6 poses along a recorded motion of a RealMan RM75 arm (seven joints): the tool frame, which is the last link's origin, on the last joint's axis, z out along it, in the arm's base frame.
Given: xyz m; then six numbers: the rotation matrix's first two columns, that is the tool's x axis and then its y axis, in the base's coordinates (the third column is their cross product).
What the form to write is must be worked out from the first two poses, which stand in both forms.
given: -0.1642, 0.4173, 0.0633, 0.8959, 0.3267, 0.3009, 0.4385, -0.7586, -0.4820
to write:
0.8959, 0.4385, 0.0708
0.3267, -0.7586, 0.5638
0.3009, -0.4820, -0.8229
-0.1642, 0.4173, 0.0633

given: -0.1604, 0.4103, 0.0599, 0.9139, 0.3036, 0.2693, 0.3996, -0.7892, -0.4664
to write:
0.9139, 0.3996, 0.0709
0.3036, -0.7892, 0.5339
0.2693, -0.4664, -0.8426
-0.1604, 0.4103, 0.0599

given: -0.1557, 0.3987, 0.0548, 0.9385, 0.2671, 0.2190, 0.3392, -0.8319, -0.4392
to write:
0.9385, 0.3392, 0.0649
0.2671, -0.8319, 0.4865
0.2190, -0.4392, -0.8713
-0.1557, 0.3987, 0.0548

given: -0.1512, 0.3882, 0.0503, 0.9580, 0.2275, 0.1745, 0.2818, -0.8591, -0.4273
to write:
0.9580, 0.2818, 0.0527
0.2275, -0.8591, 0.4585
0.1745, -0.4273, -0.8871
-0.1512, 0.3882, 0.0503

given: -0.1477, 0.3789, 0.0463, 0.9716, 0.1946, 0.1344, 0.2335, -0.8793, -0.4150
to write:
0.9716, 0.2335, 0.0374
0.1946, -0.8793, 0.4346
0.1344, -0.4150, -0.8998
-0.1477, 0.3789, 0.0463

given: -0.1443, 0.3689, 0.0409, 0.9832, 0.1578, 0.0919, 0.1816, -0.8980, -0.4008
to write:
0.9832, 0.1816, 0.0193
0.1578, -0.8980, 0.4108
0.0919, -0.4008, -0.9116
-0.1443, 0.3689, 0.0409

